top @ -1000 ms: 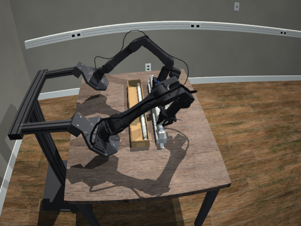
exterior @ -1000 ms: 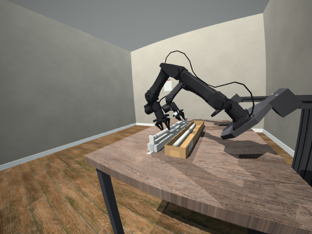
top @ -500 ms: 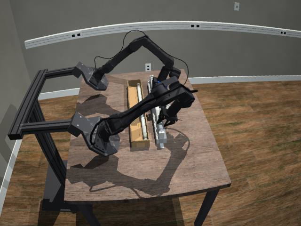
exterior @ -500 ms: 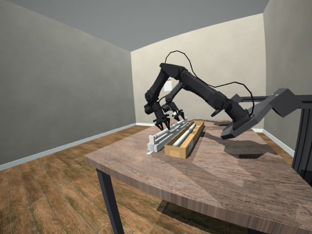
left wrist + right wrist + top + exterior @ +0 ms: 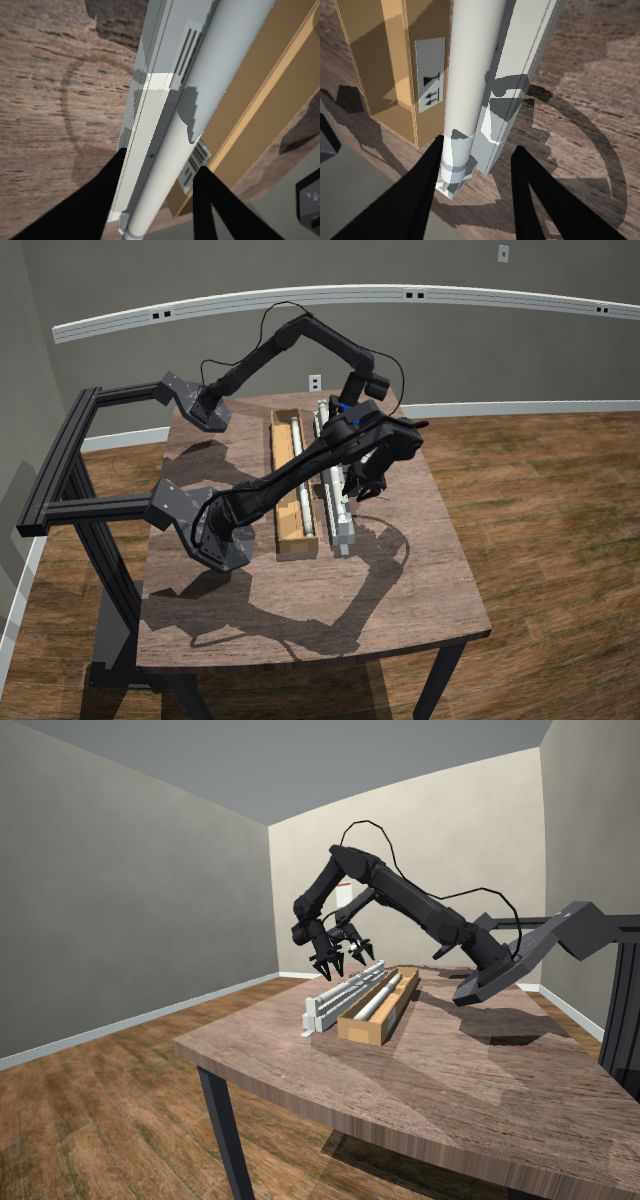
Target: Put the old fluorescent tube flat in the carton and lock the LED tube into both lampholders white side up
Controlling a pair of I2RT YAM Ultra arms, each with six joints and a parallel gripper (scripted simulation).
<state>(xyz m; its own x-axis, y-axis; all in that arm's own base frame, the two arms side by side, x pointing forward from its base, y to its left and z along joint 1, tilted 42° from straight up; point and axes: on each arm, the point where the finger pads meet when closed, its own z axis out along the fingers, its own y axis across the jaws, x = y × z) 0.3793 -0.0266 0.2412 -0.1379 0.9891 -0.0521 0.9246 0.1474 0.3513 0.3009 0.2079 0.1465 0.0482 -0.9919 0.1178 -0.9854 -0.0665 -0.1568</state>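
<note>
Right now the LED tube is 110 mm to the right of my left hand, 50 mm behind it and 30 mm below it. Round my left hand: old fluorescent tube (140 mm behind, 100 mm to the right, 80 mm below); then light fixture (110 mm to the right, 50 mm behind, 40 mm below); then carton (170 mm behind, 100 mm to the right, 70 mm below).
</note>
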